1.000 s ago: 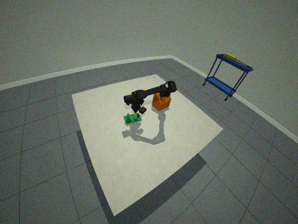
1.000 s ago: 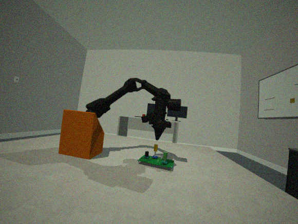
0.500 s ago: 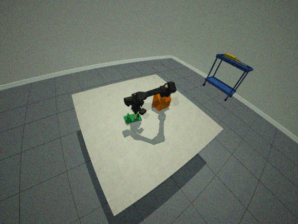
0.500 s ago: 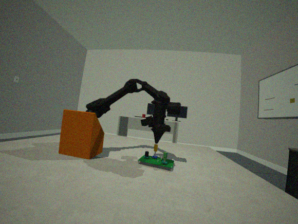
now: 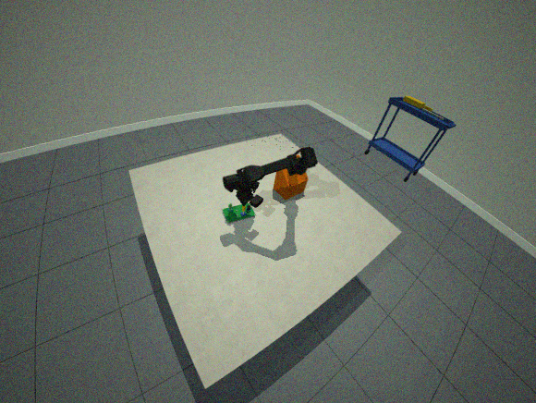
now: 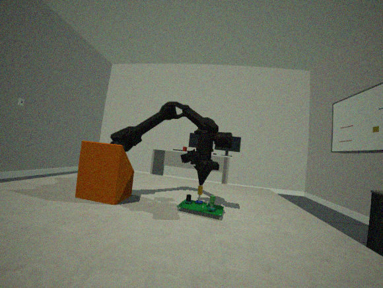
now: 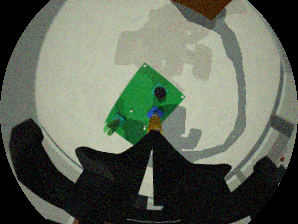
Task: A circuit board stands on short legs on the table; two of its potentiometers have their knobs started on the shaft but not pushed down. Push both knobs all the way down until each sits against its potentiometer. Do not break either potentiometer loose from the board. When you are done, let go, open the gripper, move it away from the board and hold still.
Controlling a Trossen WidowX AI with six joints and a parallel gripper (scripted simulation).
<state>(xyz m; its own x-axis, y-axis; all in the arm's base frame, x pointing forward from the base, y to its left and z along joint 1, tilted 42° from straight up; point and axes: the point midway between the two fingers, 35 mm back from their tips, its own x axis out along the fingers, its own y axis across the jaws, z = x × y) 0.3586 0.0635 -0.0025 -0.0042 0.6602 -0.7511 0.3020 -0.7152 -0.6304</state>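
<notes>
My gripper tip is now 2 cm above the yellow knob. Round my gripper tip: green knob (6 cm to the right, 5 cm ahead, 3 cm below).
</notes>
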